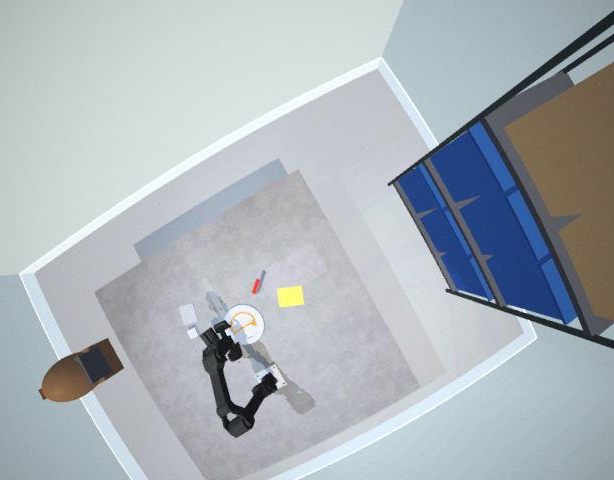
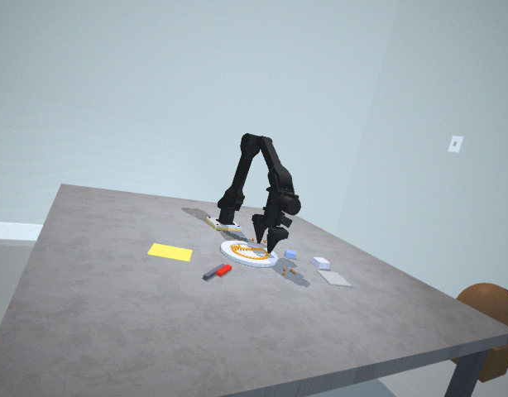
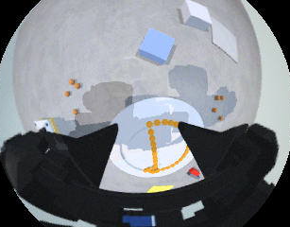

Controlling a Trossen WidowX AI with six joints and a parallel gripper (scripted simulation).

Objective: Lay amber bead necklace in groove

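My gripper tip is now 70 mm to the left of the round white bead board and 10 mm above it. Also, from my gripper tip: white block (170 mm to the left, 140 mm ahead, 10 mm below); blue block (100 mm to the left, 40 mm ahead, 10 mm below); grey sheet (230 mm ahead, 130 mm to the left, 20 mm below).
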